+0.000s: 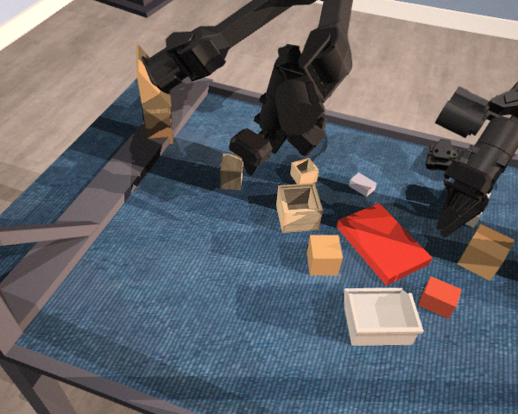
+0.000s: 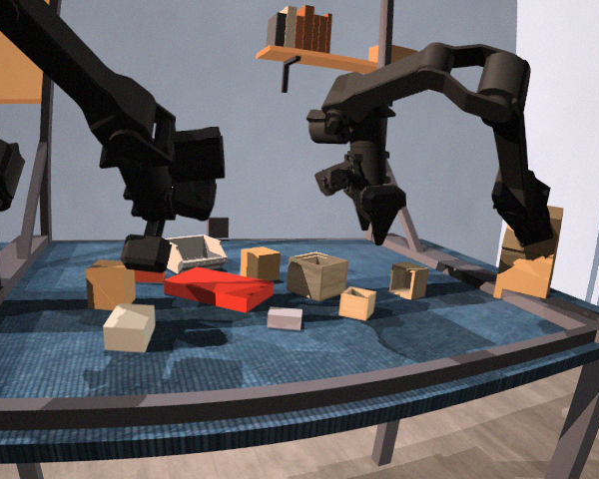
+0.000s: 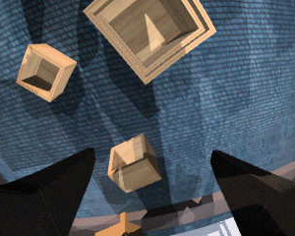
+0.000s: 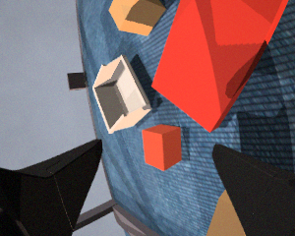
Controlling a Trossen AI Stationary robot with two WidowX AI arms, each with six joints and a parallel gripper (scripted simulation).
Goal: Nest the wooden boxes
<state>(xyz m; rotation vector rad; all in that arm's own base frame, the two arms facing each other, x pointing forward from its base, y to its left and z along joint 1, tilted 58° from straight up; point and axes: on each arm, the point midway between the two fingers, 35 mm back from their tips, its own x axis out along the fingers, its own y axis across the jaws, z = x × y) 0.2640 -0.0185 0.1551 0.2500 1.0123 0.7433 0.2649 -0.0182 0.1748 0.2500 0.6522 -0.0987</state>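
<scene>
Now: right hand 10 cm past the red cube, 3 cm to the left of it and 9 cm above it. Round my right hand: beige block 15 cm ahead, 3 cm to the right, 10 cm below; then flat red block 2 cm behind, 9 cm to the left, 10 cm below; then lavender block 11 cm ahead, 17 cm to the left, 10 cm below.
</scene>
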